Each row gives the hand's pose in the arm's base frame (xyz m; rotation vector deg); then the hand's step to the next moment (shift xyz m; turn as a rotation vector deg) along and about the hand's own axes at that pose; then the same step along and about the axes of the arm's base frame.
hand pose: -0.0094 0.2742 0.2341 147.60 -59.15 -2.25
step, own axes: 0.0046 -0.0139 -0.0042 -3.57 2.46 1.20
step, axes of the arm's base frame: 0.0132 0.0075 -0.0003 -4.43 0.38 -0.66
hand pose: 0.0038 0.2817 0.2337 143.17 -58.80 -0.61
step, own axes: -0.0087 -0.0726 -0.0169 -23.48 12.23 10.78
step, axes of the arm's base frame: 0.0450 0.0582 -0.0149 -27.01 3.83 -8.53
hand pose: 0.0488 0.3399 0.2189 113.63 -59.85 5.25
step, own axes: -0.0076 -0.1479 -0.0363 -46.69 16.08 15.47
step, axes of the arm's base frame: 0.1097 0.0712 -0.0784 -46.12 14.17 -18.71
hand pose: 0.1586 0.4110 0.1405 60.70 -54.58 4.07
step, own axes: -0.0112 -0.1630 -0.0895 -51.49 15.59 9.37
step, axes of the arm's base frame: 0.1267 -0.0131 -0.1360 -45.00 20.37 -23.28
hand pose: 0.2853 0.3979 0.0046 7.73 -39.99 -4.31
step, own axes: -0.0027 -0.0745 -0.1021 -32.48 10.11 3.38
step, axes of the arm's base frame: 0.0620 -0.0633 -0.0902 -26.75 13.37 -16.56
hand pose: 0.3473 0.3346 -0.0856 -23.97 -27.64 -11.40
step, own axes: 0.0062 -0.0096 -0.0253 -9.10 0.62 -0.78
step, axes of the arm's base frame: 0.0130 -0.0201 -0.0140 -7.41 1.01 -5.27
